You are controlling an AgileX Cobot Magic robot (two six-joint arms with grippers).
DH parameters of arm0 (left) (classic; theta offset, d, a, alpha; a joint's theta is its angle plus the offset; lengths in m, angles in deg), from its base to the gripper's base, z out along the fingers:
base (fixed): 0 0 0 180
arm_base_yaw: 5.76 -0.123 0 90
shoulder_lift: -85.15 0 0.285 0
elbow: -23.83 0 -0.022 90
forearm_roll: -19.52 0.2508 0 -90
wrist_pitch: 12.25 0 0.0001 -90
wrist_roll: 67.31 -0.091 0 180
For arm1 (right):
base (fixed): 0 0 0 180
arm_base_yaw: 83.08 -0.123 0 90
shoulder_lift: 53.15 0 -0.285 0
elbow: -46.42 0 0.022 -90
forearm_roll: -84.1 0.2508 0 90
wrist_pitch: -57.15 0 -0.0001 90
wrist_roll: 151.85 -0.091 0 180
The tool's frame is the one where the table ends.
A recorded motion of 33 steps. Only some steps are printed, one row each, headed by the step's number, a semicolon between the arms.
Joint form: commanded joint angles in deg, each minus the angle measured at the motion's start. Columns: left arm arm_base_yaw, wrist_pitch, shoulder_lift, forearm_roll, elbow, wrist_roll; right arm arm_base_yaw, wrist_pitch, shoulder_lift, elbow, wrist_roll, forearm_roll.
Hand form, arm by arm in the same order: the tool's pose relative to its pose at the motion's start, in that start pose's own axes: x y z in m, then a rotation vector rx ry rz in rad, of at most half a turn. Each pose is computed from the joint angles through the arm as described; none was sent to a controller.
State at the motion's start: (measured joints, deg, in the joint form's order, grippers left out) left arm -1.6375 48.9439 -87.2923 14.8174 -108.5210 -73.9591; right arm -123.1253 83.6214 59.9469 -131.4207 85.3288 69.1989
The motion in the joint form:
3: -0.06 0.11 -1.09 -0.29 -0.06 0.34; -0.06 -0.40 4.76 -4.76 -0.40 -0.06
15: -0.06 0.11 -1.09 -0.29 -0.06 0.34; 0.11 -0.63 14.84 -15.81 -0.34 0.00
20: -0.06 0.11 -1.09 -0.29 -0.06 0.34; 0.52 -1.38 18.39 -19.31 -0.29 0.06
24: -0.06 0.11 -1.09 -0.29 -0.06 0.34; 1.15 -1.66 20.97 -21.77 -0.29 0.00
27: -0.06 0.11 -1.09 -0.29 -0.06 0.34; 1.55 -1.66 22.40 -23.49 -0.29 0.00
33: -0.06 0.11 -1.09 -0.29 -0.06 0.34; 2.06 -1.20 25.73 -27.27 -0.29 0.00
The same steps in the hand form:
3: 0.0014 -0.0007 -0.0028 0.0022 -0.0185 -0.0073; -0.0064 -0.0092 0.0212 0.0060 -0.0041 0.0052
15: 0.0014 -0.0007 -0.0028 0.0022 -0.0185 -0.0073; -0.0172 -0.0277 0.0664 0.0253 -0.0104 0.0093
20: 0.0014 -0.0007 -0.0028 0.0022 -0.0185 -0.0073; -0.0175 -0.0321 0.0840 0.0362 -0.0130 0.0147
24: 0.0014 -0.0007 -0.0028 0.0022 -0.0185 -0.0073; -0.0142 -0.0348 0.0974 0.0401 -0.0076 0.0218
27: 0.0014 -0.0007 -0.0028 0.0022 -0.0185 -0.0073; -0.0123 -0.0378 0.1041 0.0458 -0.0048 0.0277
33: 0.0014 -0.0007 -0.0028 0.0022 -0.0185 -0.0073; -0.0100 -0.0414 0.1199 0.0476 0.0027 0.0353

